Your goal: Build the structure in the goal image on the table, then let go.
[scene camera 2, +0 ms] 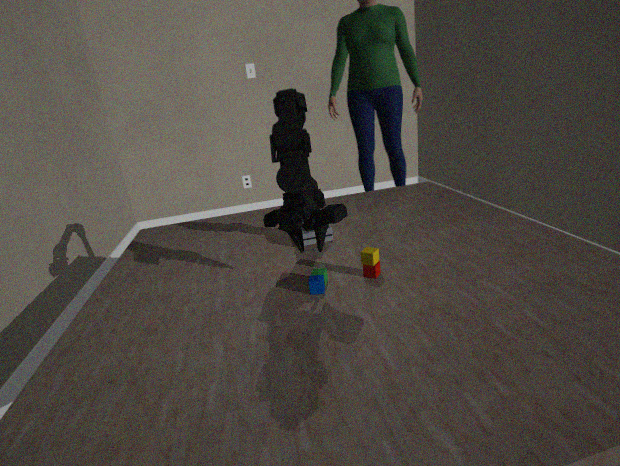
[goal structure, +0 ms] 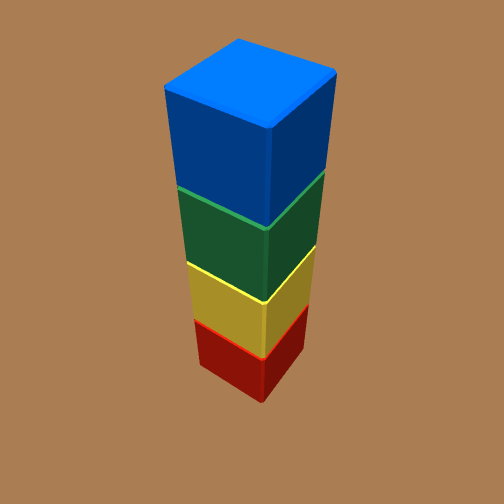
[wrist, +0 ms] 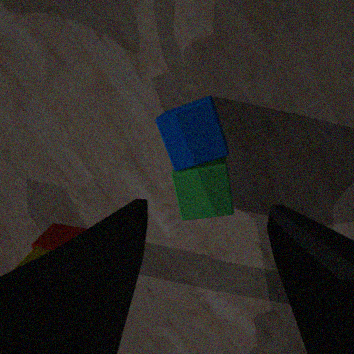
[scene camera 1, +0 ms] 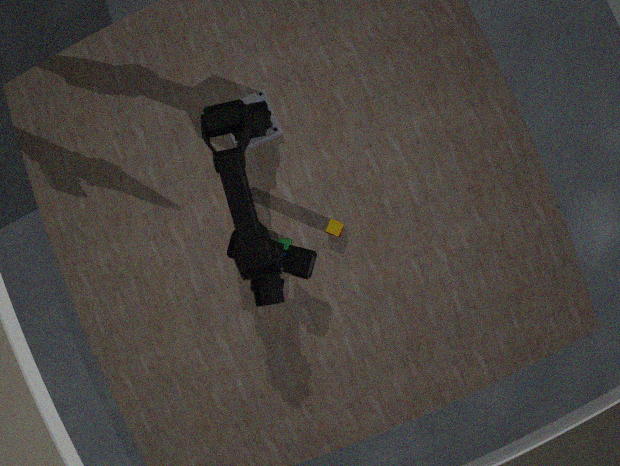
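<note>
A green cube [scene camera 1: 285, 243] [scene camera 2: 325, 277] [wrist: 204, 192] and a blue cube [scene camera 2: 316, 284] [wrist: 192, 132] lie side by side on the table, touching, the blue one nearer scene camera 2. A yellow cube [scene camera 1: 334, 227] [scene camera 2: 370, 256] [wrist: 31, 256] sits on top of a red cube [scene camera 2: 371, 271] [wrist: 57, 236], apart from the green and blue pair. My gripper [scene camera 2: 311, 250] [wrist: 208, 213] is open and empty, above the table near the green cube. In scene camera 1 the arm hides the fingertips and most of the blue cube.
The arm's base [scene camera 1: 260, 117] stands on the wooden table top [scene camera 1: 426, 250] behind the cubes. The yellow and red stack is right of my gripper in scene camera 2. A person in a green top [scene camera 2: 373, 47] stands at the back by the wall.
</note>
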